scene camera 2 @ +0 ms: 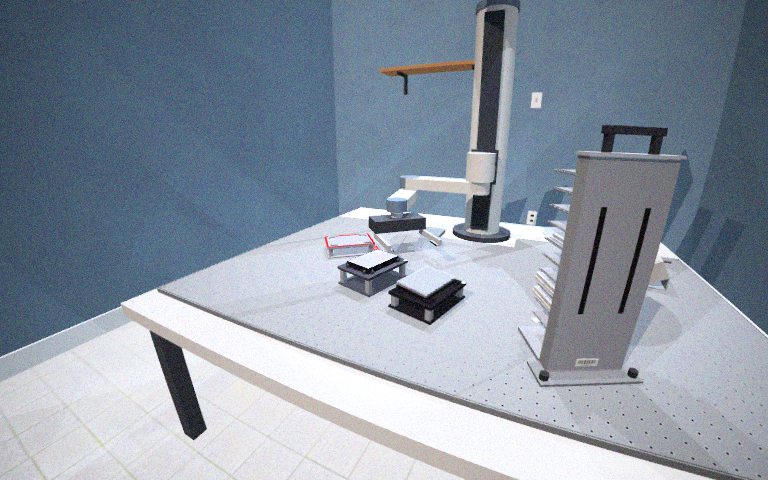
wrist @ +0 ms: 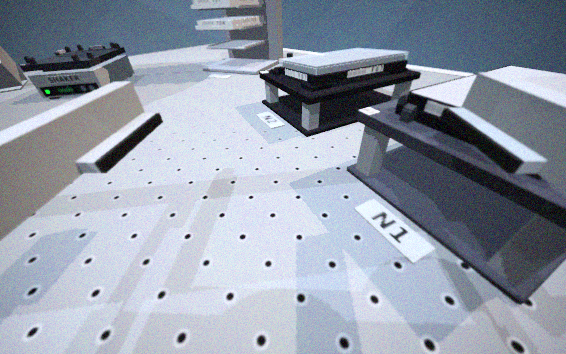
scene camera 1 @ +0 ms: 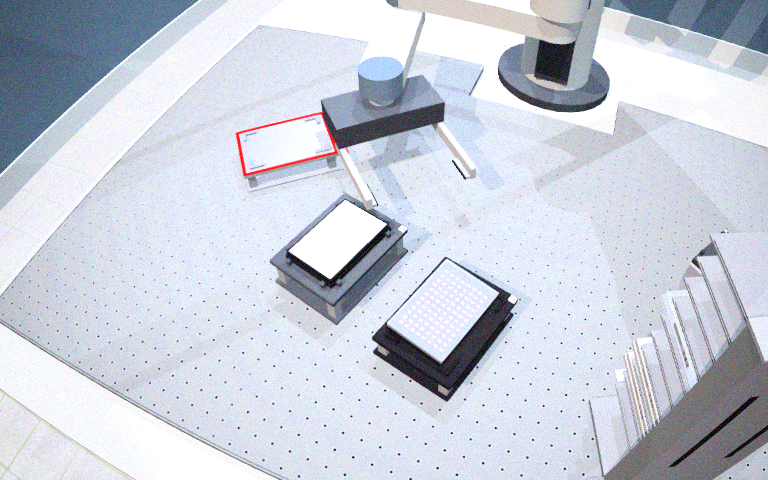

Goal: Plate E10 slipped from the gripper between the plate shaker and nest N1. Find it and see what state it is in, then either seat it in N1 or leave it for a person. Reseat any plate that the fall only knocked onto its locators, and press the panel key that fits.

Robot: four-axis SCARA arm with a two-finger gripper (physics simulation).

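Seen in the pictures: gripper, between the fingertips: (scene camera 2: pixel 415 246) (wrist: pixel 296 98) (scene camera 1: pixel 423 188); arm's base, origin of its link: (scene camera 2: pixel 480 234) (scene camera 1: pixel 553 78).
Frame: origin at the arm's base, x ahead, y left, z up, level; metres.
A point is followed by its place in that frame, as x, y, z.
A white-topped plate with a black skirt (scene camera 1: pixel 339 237) @(0.638, -0.197, 0.080) (scene camera 2: pixel 373 260) @(0.652, -0.191, 0.080) (wrist: pixel 442 91) @(0.603, -0.159, 0.080) lies on the dark grey nest N1 (scene camera 1: pixel 338 298) @(0.721, -0.160, 0.065) (wrist: pixel 395 125) @(0.571, -0.149, 0.066) and looks flat; its code is not readable. A clear-lidded plate (scene camera 1: pixel 444 311) @(0.695, -0.023, 0.075) (scene camera 2: pixel 427 281) @(0.702, -0.020, 0.074) (wrist: pixel 345 60) @(0.658, -0.052, 0.077) lies on the black nest N2 (scene camera 1: pixel 453 376) @(0.769, 0.016, 0.056) (wrist: pixel 320 93) @(0.613, -0.057, 0.055); I cannot tell if it is fully down. My gripper (scene camera 1: pixel 419 189) @(0.515, -0.119, 0.090) (scene camera 2: pixel 412 245) @(0.515, -0.119, 0.090) (wrist: pixel 296 98) @(0.515, -0.119, 0.090) is open and empty, behind N1, one fingertip close to N1's back corner. In the wrist view that finger hides part of the N1 plate. The shaker (wrist: pixel 62 79) @(0.428, 0.332, 0.043) shows a green light.
A raised red-bordered tray (scene camera 1: pixel 283 147) @(0.472, -0.387, 0.053) (scene camera 2: pixel 349 241) @(0.471, -0.382, 0.053) stands left of the gripper. A tall grey plate rack (scene camera 1: pixel 702 407) @(0.841, 0.247, 0.282) (scene camera 2: pixel 614 260) @(0.820, 0.314, 0.228) (wrist: pixel 272 30) @(0.817, 0.248, 0.080) with several shelves stands at the right. The arm's column (scene camera 2: pixel 492 84) @(0.077, 0.008, 0.599) rises behind. A thin bluish slab (scene camera 1: pixel 458 76) @(0.102, -0.189, 0.013) lies near its base.
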